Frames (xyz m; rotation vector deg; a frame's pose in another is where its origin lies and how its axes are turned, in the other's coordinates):
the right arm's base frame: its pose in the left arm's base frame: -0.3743 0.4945 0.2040 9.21 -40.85 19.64
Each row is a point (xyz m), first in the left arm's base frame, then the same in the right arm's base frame.
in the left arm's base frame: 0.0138 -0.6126 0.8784
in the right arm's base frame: 0.4415 -1.1531 0.5537
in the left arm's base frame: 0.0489 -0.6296 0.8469
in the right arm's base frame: 0.4409 -1.1825 0.5131
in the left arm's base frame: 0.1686 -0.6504 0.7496
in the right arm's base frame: 0.4553 -1.2478 0.3726
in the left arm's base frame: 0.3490 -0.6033 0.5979
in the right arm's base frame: 0.4934 -1.2733 0.1366
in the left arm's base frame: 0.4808 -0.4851 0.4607
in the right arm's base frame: 0.5249 -1.2146 -0.0772
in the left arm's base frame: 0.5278 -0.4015 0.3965
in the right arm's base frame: 0.5364 -1.1554 -0.1756
